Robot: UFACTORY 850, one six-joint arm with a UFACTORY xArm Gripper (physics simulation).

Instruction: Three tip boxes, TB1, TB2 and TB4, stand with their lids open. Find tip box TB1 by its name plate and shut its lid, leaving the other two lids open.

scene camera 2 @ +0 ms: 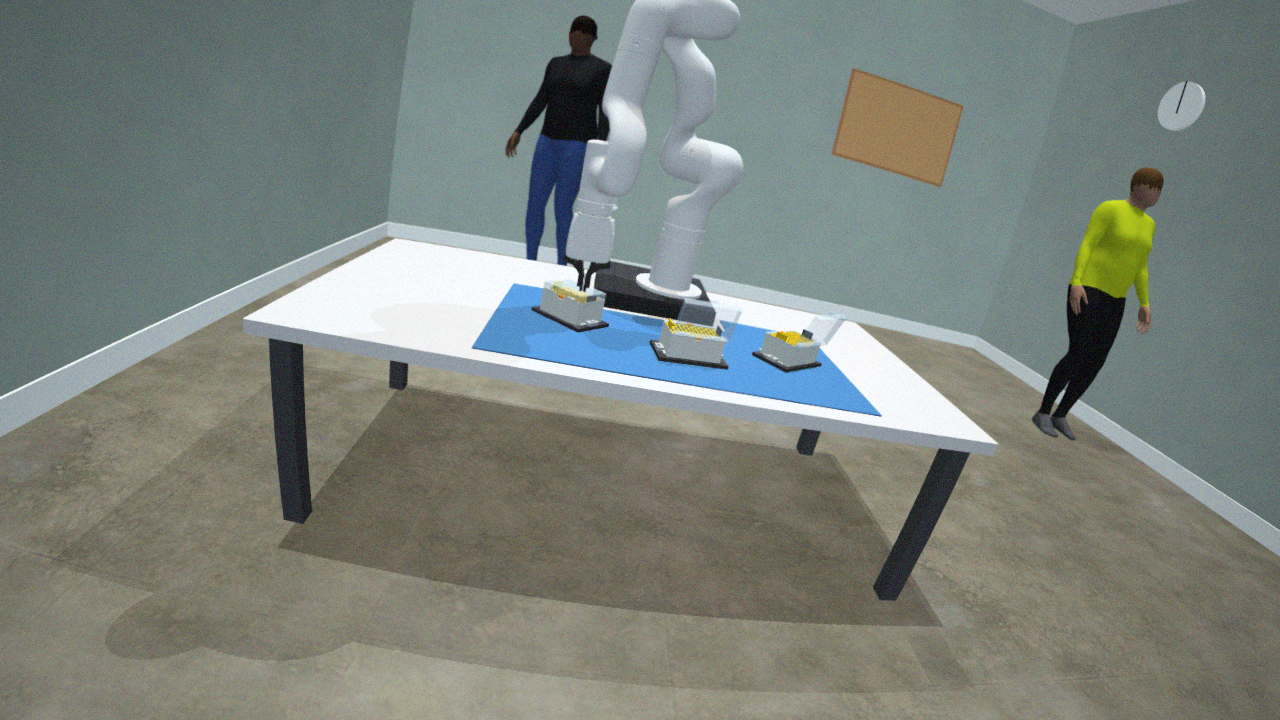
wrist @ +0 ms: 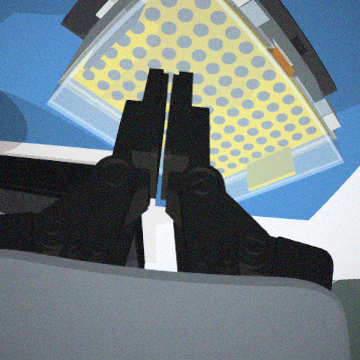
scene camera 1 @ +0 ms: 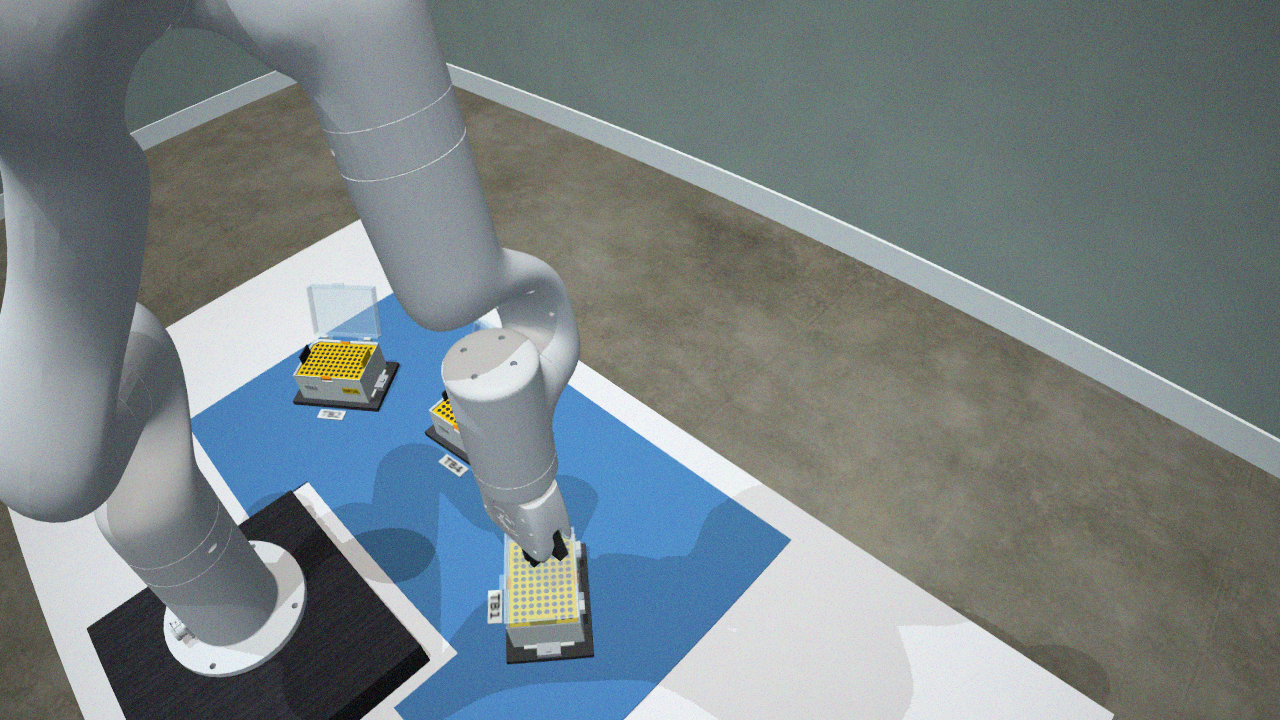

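Note:
Tip box TB1 (scene camera 1: pixel 544 634) (scene camera 2: pixel 572 310) stands beside its name plate (scene camera 1: pixel 494 607). Its clear lid (scene camera 1: pixel 543 592) (wrist: pixel 230 85) lies down over the yellow tip rack; whether it is fully seated I cannot tell. My gripper (scene camera 1: pixel 546 553) (scene camera 2: pixel 583 288) (wrist: pixel 168 97) is shut and empty, fingertips at or just above this lid; contact is unclear. Tip box TB2 (scene camera 1: pixel 340 389) (scene camera 2: pixel 787 350) has its lid (scene camera 1: pixel 344 311) (scene camera 2: pixel 827 328) standing open. Tip box TB4 (scene camera 1: pixel 445 428) (scene camera 2: pixel 693 343) is partly hidden by my arm in scene camera 1; its lid (scene camera 2: pixel 726 315) stands open in scene camera 2.
The boxes stand on a blue mat (scene camera 1: pixel 662 573) (scene camera 2: pixel 519 335) on the white table (scene camera 1: pixel 805 608) (scene camera 2: pixel 411 286). My arm's black base plate (scene camera 1: pixel 358 617) (scene camera 2: pixel 626 295) is beside the mat. Name plates for TB2 (scene camera 1: pixel 331 414) and TB4 (scene camera 1: pixel 453 464) lie by their boxes.

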